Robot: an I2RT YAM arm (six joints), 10 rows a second.
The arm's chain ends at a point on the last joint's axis. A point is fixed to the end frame.
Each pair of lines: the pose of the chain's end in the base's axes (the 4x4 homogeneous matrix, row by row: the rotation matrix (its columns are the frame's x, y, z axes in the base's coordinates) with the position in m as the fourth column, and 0 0 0 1 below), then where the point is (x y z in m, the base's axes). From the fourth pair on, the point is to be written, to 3 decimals.
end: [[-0.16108 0.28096 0.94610 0.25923], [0.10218 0.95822 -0.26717 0.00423], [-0.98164 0.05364 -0.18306 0.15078], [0 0 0 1]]
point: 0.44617 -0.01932 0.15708
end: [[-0.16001 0.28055 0.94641 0.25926], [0.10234 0.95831 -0.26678 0.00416], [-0.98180 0.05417 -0.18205 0.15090], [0 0 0 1]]
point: 0.44620 -0.01932 0.15740
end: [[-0.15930 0.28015 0.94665 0.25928], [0.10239 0.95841 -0.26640 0.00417], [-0.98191 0.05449 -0.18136 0.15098], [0 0 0 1]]
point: 0.44622 -0.01924 0.15762
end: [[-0.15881 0.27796 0.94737 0.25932], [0.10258 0.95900 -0.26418 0.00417], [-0.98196 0.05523 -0.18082 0.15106], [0 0 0 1]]
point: 0.446 -0.019 0.158
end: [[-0.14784 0.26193 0.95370 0.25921], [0.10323 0.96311 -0.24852 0.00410], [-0.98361 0.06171 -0.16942 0.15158], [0 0 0 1]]
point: 0.446 -0.016 0.161
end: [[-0.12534 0.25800 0.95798 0.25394], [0.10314 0.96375 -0.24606 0.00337], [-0.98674 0.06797 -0.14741 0.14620], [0 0 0 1]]
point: 0.441 -0.016 0.160
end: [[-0.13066 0.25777 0.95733 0.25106], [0.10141 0.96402 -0.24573 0.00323], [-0.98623 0.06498 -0.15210 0.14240], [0 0 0 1]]
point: 0.438 -0.016 0.155
